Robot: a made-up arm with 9 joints.
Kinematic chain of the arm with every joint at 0, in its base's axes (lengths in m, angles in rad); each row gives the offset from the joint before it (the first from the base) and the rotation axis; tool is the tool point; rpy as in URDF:
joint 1: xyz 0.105 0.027 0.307 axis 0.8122 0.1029 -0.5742
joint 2: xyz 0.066 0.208 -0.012 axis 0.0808 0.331 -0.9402
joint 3: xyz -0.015 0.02 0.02 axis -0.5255 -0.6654 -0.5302
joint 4: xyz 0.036 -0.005 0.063 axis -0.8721 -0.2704 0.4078
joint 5: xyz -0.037 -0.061 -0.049 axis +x
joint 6: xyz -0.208 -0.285 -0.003 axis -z
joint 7: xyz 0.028 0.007 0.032 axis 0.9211 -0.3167 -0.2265
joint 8: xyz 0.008 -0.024 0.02 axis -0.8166 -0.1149 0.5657
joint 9: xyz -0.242 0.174 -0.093 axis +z
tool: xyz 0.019 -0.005 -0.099 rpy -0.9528 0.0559 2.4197
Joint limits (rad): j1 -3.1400..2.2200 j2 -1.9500..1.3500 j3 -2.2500..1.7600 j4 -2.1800..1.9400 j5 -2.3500..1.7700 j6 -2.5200..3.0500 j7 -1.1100..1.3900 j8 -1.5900..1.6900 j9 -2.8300..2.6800
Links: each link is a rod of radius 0.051 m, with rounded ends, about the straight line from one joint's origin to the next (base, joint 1, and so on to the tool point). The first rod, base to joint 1, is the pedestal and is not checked.
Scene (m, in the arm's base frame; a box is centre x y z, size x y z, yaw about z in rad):
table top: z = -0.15
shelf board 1: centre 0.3 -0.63 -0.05 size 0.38 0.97 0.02 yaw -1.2
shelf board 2: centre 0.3 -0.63 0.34 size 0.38 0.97 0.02 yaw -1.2
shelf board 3: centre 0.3 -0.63 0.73 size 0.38 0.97 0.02 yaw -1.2
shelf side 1: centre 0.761 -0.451 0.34 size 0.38 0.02 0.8 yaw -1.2
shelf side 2: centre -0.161 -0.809 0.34 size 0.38 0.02 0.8 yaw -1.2
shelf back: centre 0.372 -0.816 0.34 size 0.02 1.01 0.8 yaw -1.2
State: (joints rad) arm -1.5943 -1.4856 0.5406 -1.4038 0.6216 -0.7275 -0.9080 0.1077 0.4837
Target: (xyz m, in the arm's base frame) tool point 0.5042 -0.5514 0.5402
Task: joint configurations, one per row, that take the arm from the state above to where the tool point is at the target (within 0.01 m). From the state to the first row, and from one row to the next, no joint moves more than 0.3 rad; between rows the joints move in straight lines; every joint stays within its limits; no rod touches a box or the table.
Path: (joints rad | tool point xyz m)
1: -1.4321 -1.5712 0.5898 -1.2442 0.5847 -0.4962 -0.7720 -0.1104 0.4815 | 0.2656 -0.5027 0.1056
2: -1.2699 -1.6569 0.6389 -1.0846 0.5477 -0.2649 -0.6359 -0.3285 0.4794 | 0.2245 -0.4064 0.1039
3: -1.1077 -1.7425 0.6881 -0.9250 0.5108 -0.0336 -0.4999 -0.5466 0.4772 | 0.1755 -0.2747 0.1101
4: -1.3980 -1.7131 0.6207 -1.0846 0.5555 0.2116 -0.4879 -0.6522 0.5004 | 0.1160 -0.2321 0.2476
5: -1.6884 -1.6838 0.5534 -1.2443 0.6002 0.4568 -0.4759 -0.7578 0.5236 | 0.0704 -0.1504 0.2950
6: -1.9787 -1.6544 0.4860 -1.4040 0.6448 0.7020 -0.4639 -0.8634 0.5468 | 0.0530 -0.1074 0.2573
7: -2.2690 -1.6251 0.4186 -1.5637 0.6895 0.9472 -0.4519 -0.9689 0.5700 | 0.0880 -0.1424 0.2031
8: -2.5593 -1.5957 0.3513 -1.7234 0.7342 1.1925 -0.4399 -1.0745 0.5932 | 0.1815 -0.2250 0.2157
9: -2.8497 -1.5664 0.2839 -1.8830 0.7789 1.4377 -0.4279 -1.1801 0.6164 | 0.3008 -0.2774 0.3370
10: -3.1400 -1.5370 0.2165 -2.0427 0.8236 1.6829 -0.4159 -1.2857 0.6396 | 0.3807 -0.2338 0.5402
11: -3.1400 -1.3645 0.4862 -2.0252 0.9413 1.9405 -0.4490 -1.4378 0.6568 | 0.4535 -0.3853 0.5716
12: -3.1400 -1.1919 0.7559 -2.0077 1.0591 2.1982 -0.4821 -1.5900 0.6740 | 0.5042 -0.5514 0.5402

